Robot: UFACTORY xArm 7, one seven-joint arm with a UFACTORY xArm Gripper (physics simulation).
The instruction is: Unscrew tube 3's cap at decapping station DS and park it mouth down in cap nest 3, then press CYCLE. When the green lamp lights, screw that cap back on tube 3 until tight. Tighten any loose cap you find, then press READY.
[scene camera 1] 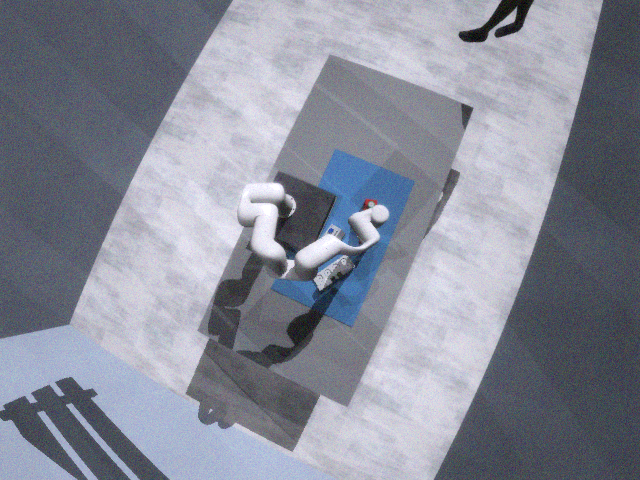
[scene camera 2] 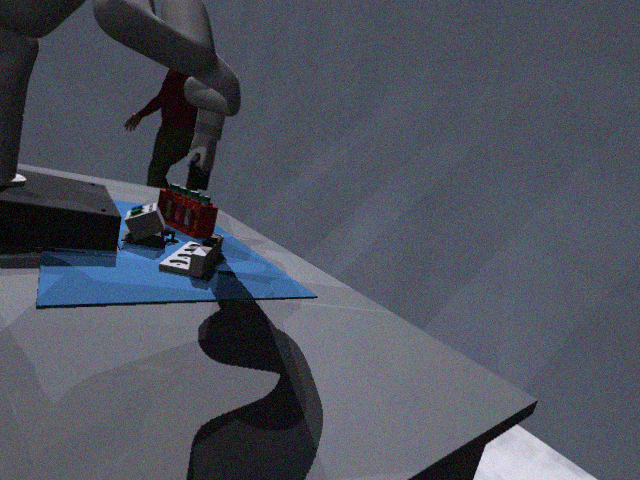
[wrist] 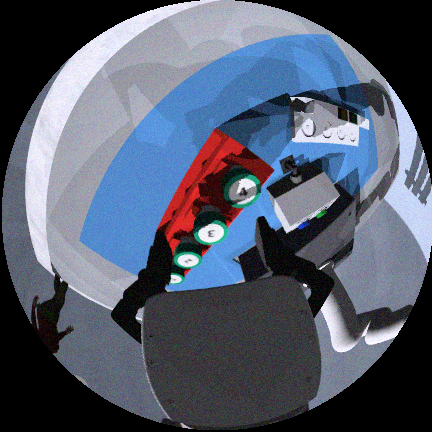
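Where they show: gripper, fingertip midpoint: (scene camera 2: pixel 196 189) (wrist: pixel 211 234); arm's base at its link origin: (scene camera 1: pixel 284 206).
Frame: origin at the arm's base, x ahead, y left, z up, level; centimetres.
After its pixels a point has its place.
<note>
My gripper (wrist: pixel 211 234) {x 44.2, y 4.2, z 4.4 cm} (scene camera 2: pixel 197 187) {x 44.2, y 4.2, z 4.4 cm} is open and empty, its fingers wide apart on either side of the cap marked 3 in the wrist view; in scene camera 2 the fingertips are just above the cap row. The green-rimmed, white-topped cap 3 (wrist: pixel 210 233) {x 43.8, y 4.5, z 3.7 cm} is on its tube in the red rack (wrist: pixel 209 146) {x 47.0, y -0.4, z -8.2 cm} (scene camera 2: pixel 206 226) {x 45.7, y -3.7, z -4.9 cm} (scene camera 1: pixel 370 202). Cap 4 (wrist: pixel 242 190) {x 45.0, y -0.6, z 3.6 cm}, cap 2 (wrist: pixel 188 260) {x 42.7, y 9.5, z 3.6 cm} and cap 1 (wrist: pixel 175 279) {x 41.3, y 14.6, z 3.6 cm} stand in the same row. A white block with round nests (wrist: pixel 300 137) {x 38.2, y -13.2, z -7.5 cm} (scene camera 2: pixel 174 265) {x 28.1, y -30.5, z -7.5 cm} and dark windows lies farther off. Its nest numbers are unreadable.
A tilted pale box (wrist: pixel 306 201) {x 31.5, y -6.3, z -2.0 cm} (scene camera 2: pixel 145 225) {x 27.0, y -12.0, z -4.2 cm} carries a blue button (wrist: pixel 303 225) {x 27.9, y -3.5, z -1.1 cm} and a green button (wrist: pixel 321 214) {x 25.8, y -7.8, z -1.6 cm}. A small dark fixture (wrist: pixel 288 164) {x 35.4, y -8.3, z -7.7 cm} stands beside it. All stand on the blue mat (wrist: pixel 125 200) {x 52.4, y 16.3, z -8.6 cm} (scene camera 2: pixel 103 289) {x 14.8, y -38.7, z -8.6 cm}. The dark arm base block (scene camera 2: pixel 56 222) {x 10.3, y -17.4, z -3.8 cm} is nearby.
</note>
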